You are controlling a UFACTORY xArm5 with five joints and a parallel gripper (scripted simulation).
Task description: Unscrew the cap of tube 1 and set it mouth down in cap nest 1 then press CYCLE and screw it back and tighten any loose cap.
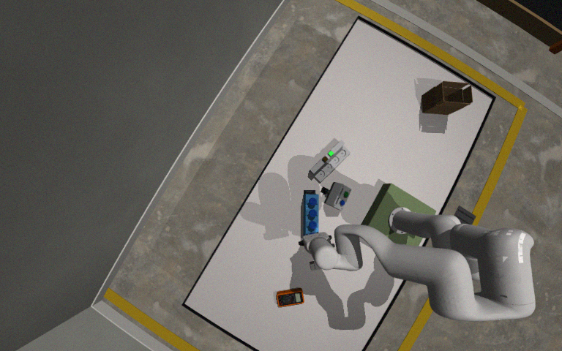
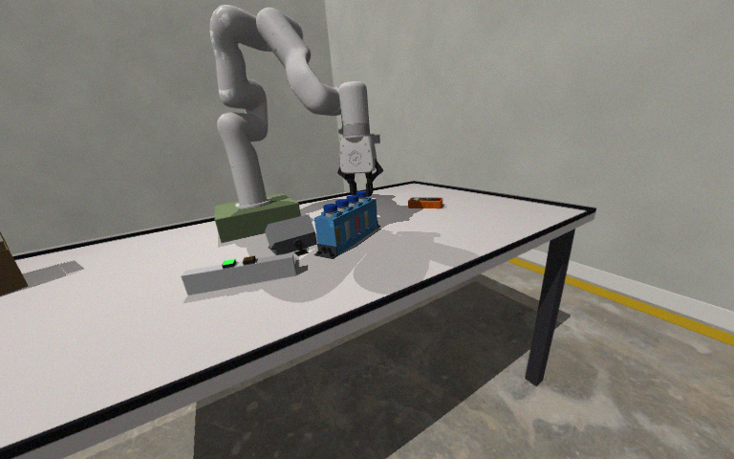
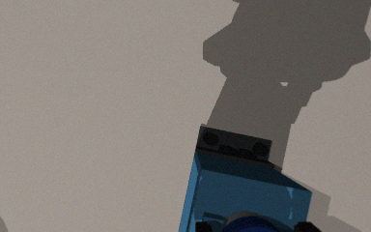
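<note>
My hand is 1 cm above the blue cap. The rest, counted from my hand: green key 4 cm behind, 25 cm to the right, 6 cm below; then grey key housing 3 cm behind, 23 cm to the right, 8 cm below; then blue key 5 cm behind, 21 cm to the right, 6 cm below.
</note>
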